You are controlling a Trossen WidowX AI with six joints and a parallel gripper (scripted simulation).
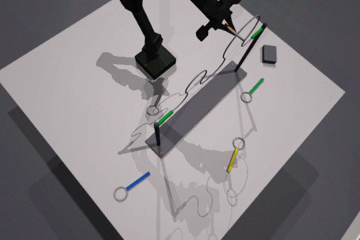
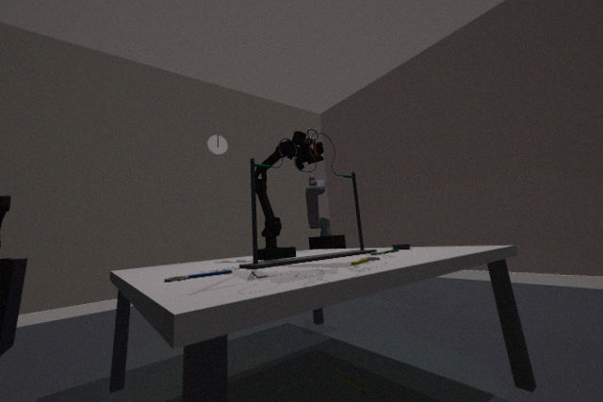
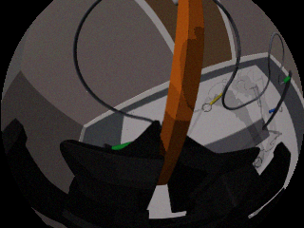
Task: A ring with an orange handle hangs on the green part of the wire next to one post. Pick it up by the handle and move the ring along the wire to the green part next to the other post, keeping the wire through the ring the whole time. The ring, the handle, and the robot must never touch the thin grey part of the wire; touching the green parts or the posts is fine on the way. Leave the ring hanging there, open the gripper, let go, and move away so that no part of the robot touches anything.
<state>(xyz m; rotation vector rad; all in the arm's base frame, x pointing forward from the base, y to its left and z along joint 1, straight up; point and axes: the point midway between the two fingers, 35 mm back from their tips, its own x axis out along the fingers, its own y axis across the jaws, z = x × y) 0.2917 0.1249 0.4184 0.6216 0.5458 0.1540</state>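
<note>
Now: the orange-handled ring 1 cm ahead of my gripper tip, 5 cm to the right of it and 7 cm above it. Also, from my gripper tip: green-handled ring (15 cm ahead, 16 cm to the left, 45 cm below); dark grey block (6 cm ahead, 40 cm to the left, 44 cm below); yellow-handled ring (33 cm ahead, 13 cm to the right, 45 cm below).
</note>
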